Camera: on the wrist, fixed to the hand. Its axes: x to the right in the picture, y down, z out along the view.
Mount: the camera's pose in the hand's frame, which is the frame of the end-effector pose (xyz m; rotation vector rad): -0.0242 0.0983 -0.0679 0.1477 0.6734 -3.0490
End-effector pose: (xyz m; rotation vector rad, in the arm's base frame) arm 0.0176 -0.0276 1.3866 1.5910 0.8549 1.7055
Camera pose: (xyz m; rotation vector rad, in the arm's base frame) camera -0.0512 -0.1064 1.4491 -1.0415 1.6515 -0.4631
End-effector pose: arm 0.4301 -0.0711 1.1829 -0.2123 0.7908 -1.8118
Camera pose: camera 0.4816 -0.0395 1.0770 0.2899 0.0071 1.2249
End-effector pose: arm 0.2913 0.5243 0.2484 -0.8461 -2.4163 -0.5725
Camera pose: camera 0.3949 0.5476 0.3083 2.8961 -0.8336 -0.8676
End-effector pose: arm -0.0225 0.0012 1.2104 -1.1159 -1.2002 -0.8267
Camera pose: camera 0.0840 -0.0382 1.1660 -1.6925 1.0041 1.8770
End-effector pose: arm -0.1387 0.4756 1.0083 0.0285 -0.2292 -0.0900
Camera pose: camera -0.1382 0.5769 0.9405 -0.5242 -0.7003 2.9922
